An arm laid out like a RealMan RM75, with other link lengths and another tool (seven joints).
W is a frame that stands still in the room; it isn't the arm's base.
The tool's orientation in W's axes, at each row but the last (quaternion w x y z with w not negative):
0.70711 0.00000 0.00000 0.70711
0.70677 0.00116 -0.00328 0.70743
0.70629 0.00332 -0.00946 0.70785
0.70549 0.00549 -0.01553 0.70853
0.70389 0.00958 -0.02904 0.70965
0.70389 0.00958 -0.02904 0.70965
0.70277 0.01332 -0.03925 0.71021
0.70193 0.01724 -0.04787 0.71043
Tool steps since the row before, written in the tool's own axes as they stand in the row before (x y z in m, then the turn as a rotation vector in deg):
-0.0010 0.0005 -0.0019 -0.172 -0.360 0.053
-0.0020 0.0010 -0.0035 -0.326 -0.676 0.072
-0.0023 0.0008 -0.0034 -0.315 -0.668 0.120
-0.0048 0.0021 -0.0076 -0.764 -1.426 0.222
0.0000 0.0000 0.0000 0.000 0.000 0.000
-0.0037 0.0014 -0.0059 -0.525 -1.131 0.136
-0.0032 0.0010 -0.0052 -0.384 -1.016 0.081
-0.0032 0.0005 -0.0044 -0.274 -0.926 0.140
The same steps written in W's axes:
-0.0005 -0.0010 -0.0019 0.360 -0.172 0.053
-0.0010 -0.0020 -0.0035 0.676 -0.326 0.072
-0.0008 -0.0022 -0.0034 0.668 -0.316 0.120
-0.0020 -0.0046 -0.0078 1.426 -0.764 0.220
0.0000 0.0000 0.0000 0.000 0.000 0.000
-0.0012 -0.0034 -0.0061 1.131 -0.523 0.139
-0.0008 -0.0028 -0.0055 1.017 -0.380 0.090
-0.0003 -0.0028 -0.0047 0.923 -0.276 0.155

